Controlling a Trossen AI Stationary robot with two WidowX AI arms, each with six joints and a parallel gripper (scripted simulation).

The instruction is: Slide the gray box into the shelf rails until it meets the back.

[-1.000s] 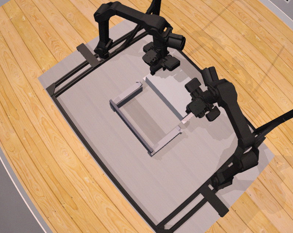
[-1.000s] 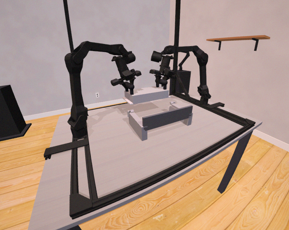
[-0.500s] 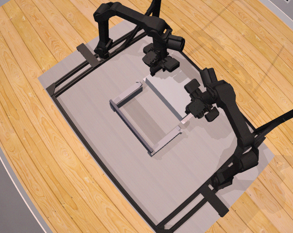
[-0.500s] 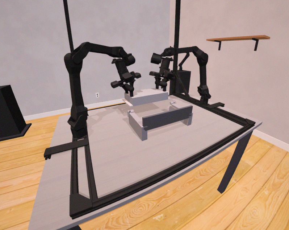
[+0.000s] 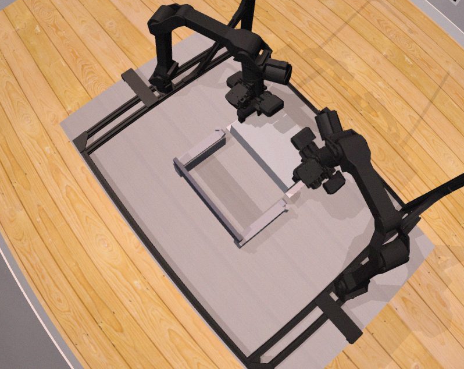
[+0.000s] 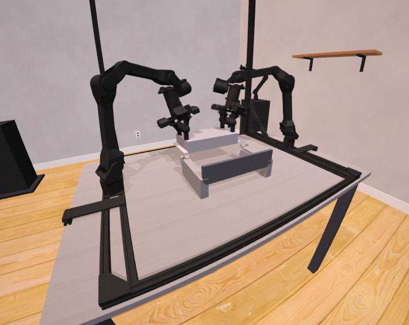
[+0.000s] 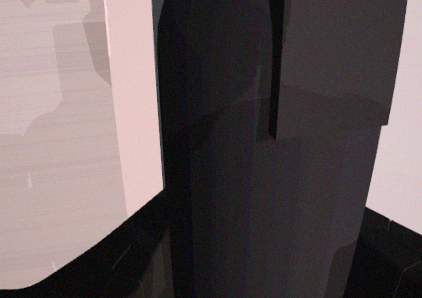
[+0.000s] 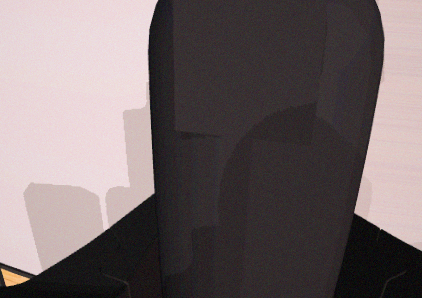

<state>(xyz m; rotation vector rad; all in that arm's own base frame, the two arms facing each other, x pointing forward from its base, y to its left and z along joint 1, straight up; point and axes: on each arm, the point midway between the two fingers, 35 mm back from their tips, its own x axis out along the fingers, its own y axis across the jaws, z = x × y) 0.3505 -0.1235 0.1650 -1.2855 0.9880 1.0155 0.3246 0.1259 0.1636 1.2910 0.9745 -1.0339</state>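
Right now my left hand is 12 cm to the left of the gray box and 5 cm above it. From my left hand the other things lie so: dark back wall of shelf 28 cm ahead, 12 cm to the right, 10 cm below.
My right gripper is now 120 mm to the right of the gray box and 50 mm above it. The rest, counted from my right hand: dark back wall of shelf (280 mm ahead, 120 mm to the left, 90 mm below).
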